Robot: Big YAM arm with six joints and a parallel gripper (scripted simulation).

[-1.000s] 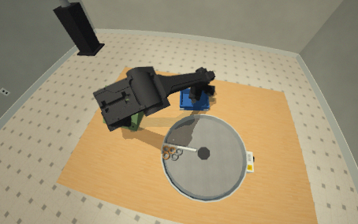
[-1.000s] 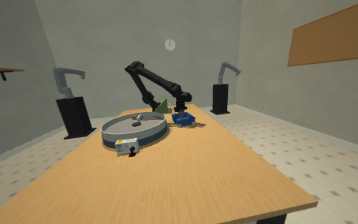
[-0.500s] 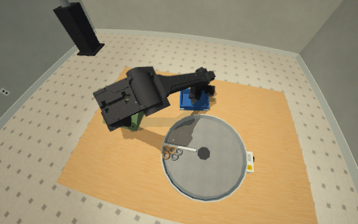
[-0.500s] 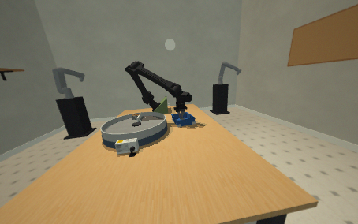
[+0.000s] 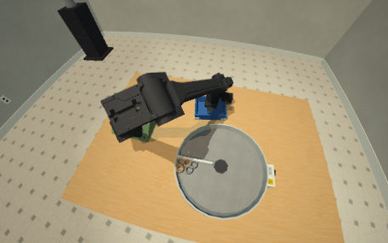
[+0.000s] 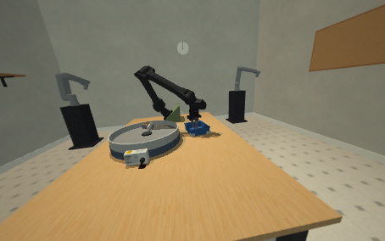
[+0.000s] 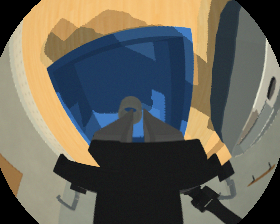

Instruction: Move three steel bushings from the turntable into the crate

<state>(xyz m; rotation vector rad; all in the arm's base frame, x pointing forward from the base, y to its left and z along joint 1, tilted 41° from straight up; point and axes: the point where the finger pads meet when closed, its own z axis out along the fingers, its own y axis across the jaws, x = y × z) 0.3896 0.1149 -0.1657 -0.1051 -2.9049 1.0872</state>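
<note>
The blue crate lies 1 cm to the left of my hand and 1 cm below it. From my hand the other things lie so: grey turntable: 34 cm to the right, 8 cm ahead, 2 cm above.
</note>
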